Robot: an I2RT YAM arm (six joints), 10 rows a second.
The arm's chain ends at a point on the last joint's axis. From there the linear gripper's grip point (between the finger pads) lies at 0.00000 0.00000 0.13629 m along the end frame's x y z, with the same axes.
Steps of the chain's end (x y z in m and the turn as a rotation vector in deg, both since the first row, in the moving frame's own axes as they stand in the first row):
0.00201 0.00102 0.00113 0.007 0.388 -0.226
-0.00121 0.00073 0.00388 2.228 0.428 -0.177
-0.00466 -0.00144 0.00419 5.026 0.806 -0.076
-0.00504 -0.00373 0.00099 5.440 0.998 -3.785
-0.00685 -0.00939 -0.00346 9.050 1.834 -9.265
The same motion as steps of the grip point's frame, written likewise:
0.00293 0.00100 0.00113 0.007 0.388 -0.226
-0.00020 -0.00457 0.00377 2.228 0.428 -0.177
-0.00275 -0.01338 0.00365 5.026 0.806 -0.076
-0.00310 -0.01672 0.00036 5.440 0.998 -3.785
-0.00426 -0.03108 -0.00522 9.050 1.834 -9.265

